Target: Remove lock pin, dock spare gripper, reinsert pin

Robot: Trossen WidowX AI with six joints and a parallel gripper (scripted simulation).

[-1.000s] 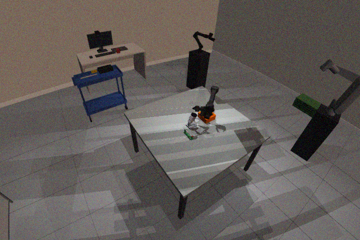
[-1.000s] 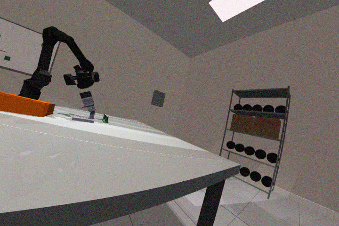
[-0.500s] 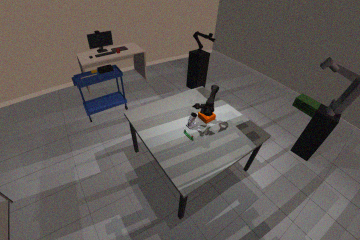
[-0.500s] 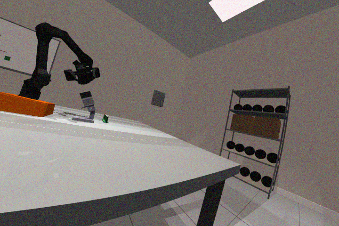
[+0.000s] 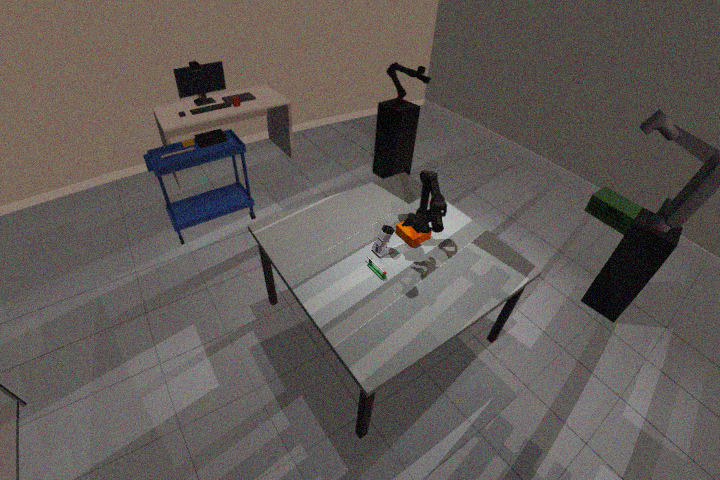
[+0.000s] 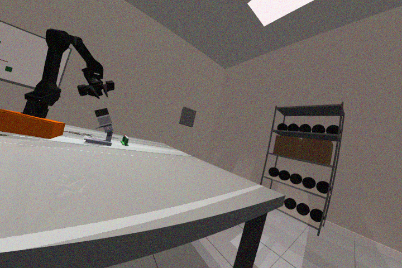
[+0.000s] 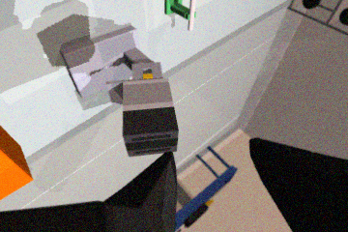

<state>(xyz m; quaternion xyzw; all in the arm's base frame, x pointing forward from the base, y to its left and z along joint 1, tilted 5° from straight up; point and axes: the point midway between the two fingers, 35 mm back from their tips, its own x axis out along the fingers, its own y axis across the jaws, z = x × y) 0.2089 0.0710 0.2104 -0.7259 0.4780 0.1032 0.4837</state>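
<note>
Right now my gripper tip is 170 mm short of the green bracket and 220 mm above it. Round my gripper tip: spare gripper 20 mm ahead, 100 mm to the right, 120 mm below; then grey mount 40 mm ahead, 100 mm to the right, 190 mm below.
</note>
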